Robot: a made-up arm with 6 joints.
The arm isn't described. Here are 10 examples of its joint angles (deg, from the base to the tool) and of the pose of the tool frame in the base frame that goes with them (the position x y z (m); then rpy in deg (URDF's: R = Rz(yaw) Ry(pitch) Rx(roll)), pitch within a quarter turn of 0, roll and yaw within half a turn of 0).
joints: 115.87 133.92 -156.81 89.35 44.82 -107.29
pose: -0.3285 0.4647 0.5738 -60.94 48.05 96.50
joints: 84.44 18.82 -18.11 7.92 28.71 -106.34
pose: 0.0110 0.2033 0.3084 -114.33 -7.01 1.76
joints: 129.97 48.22 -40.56 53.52 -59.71 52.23
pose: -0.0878 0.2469 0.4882 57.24 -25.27 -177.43
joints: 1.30 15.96 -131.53 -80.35 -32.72 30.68
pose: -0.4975 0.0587 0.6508 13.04 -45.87 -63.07
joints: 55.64 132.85 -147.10 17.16 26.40 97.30
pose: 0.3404 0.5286 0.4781 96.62 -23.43 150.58
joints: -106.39 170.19 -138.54 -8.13 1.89 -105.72
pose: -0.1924 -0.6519 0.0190 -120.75 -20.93 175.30
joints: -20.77 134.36 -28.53 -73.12 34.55 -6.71
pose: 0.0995 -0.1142 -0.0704 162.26 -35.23 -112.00
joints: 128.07 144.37 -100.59 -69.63 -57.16 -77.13
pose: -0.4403 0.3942 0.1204 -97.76 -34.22 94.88
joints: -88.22 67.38 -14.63 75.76 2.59 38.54
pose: 0.0139 -0.2571 0.1289 141.61 -17.64 -15.37
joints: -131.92 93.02 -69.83 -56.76 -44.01 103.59
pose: -0.2573 -0.4008 0.3951 79.78 39.30 -12.51
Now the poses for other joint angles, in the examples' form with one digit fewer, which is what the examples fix.
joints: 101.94 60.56 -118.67 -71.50 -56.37 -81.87
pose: -0.107 0.003 0.818 44.2 -31.2 -51.0
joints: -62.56 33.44 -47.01 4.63 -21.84 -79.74
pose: 0.088 -0.178 0.580 -48.6 12.1 -144.3
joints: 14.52 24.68 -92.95 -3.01 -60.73 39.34
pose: -0.241 -0.056 0.745 -32.2 -31.9 60.7
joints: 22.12 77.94 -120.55 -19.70 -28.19 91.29
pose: 0.189 0.099 0.837 12.8 12.9 98.6
